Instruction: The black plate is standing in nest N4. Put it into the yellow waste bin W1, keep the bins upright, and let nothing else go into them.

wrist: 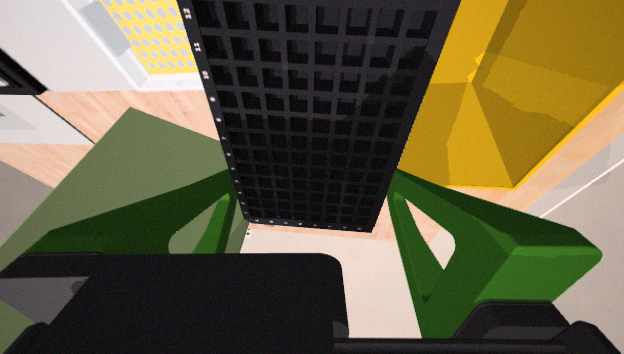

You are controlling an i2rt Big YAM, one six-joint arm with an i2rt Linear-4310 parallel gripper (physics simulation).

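Places are measured from the arm's base along level axes (x ahead, y left, z up), in metres.
Where they show: gripper, fingertip midpoint: (311,177).
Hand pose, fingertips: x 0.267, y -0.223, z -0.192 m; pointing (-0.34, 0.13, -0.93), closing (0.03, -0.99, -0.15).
Each offset is from my fingertips to the centre of the thing. "*": to the spot under its first point. Level surfaces: height alone.
The black plate @[dx +0.026, dy +0.001, dz -0.002 m] (312,125), a grid of square wells with numbers along its left edge, fills the upper middle of the wrist view. My gripper (311,177) is shut on it, with one green finger against each long side near its lower end. The yellow bin @[dx +0.054, dy -0.052, dz -0.086 m] (545,75) shows open at the upper right, partly hidden behind the plate and beside it. Whether any part of the plate is over the bin's opening I cannot tell. The bin's label and the nest N4 do not show.
An olive-green box-like shape (145,150) stands at the left, behind the left finger. A white-edged tray with a yellow perforated rack @[dx +0.030, dy +0.106, dz -0.111 m] (155,35) is at the upper left. A black-edged object @[* dx -0.076, dy +0.370, dz -0.134 m] (22,82) is at the far left. Wood-coloured table @[dz -0.149 m] (75,107) shows between them.
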